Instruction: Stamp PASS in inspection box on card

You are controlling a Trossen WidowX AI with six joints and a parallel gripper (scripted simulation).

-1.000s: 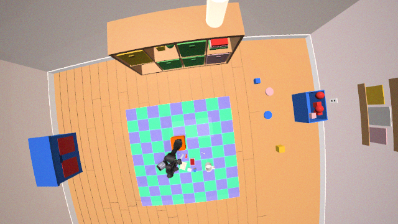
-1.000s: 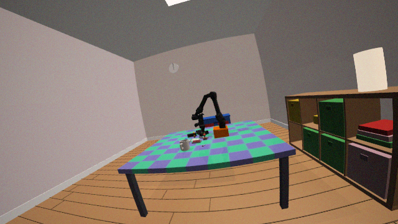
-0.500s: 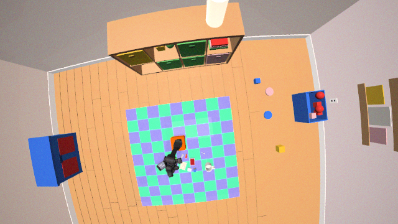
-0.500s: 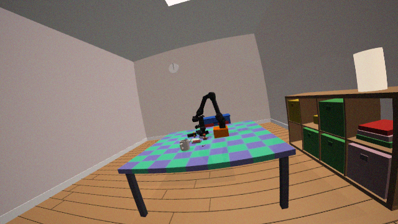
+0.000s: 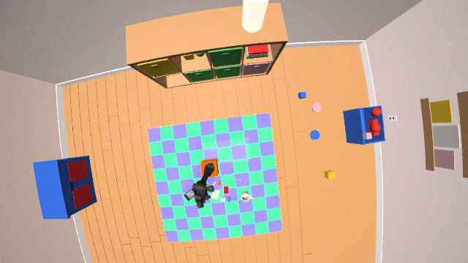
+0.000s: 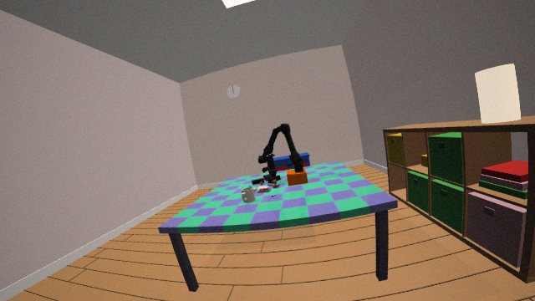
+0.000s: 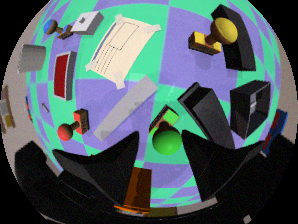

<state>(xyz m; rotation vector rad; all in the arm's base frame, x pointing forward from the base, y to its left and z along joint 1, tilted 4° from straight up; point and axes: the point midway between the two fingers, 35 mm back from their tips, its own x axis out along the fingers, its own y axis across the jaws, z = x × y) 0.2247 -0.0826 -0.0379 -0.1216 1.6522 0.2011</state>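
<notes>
Right now my gripper tip is 10 mm short of the green-knobbed stamp and 10 mm above it. From my gripper tip the other things lie so: dark bar: 80 mm to the right, 20 mm below, 10 mm ahead; yellow-knobbed stamp: 120 mm ahead, 40 mm to the right, 10 mm below; grey bar: 60 mm to the left, 30 mm below.
</notes>
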